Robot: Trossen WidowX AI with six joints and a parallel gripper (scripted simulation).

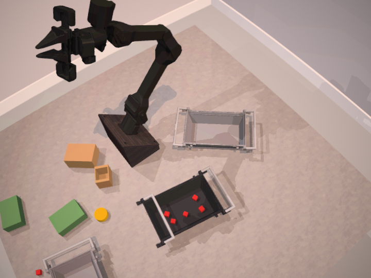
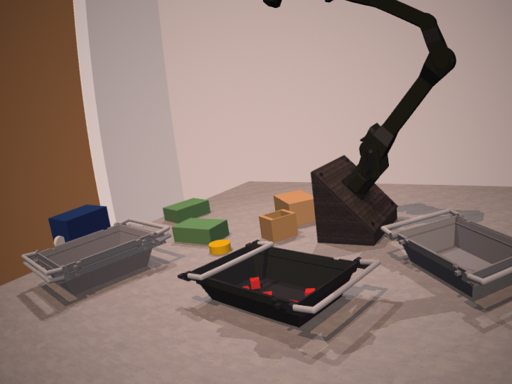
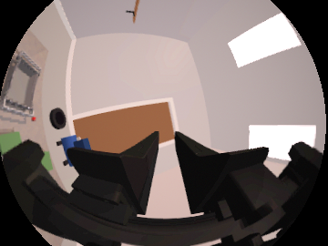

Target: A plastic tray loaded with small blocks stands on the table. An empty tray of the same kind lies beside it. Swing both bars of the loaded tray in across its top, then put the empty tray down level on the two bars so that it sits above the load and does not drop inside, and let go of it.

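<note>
Right now the grey translucent tray is 630 mm below my gripper tip, 450 mm to the left of it and 140 mm ahead of it. From my gripper tip the other things lie so: yellow disc: 660 mm below, 120 mm ahead, 110 mm to the right; red cube: 660 mm below, 410 mm to the right, 160 mm ahead.
</note>
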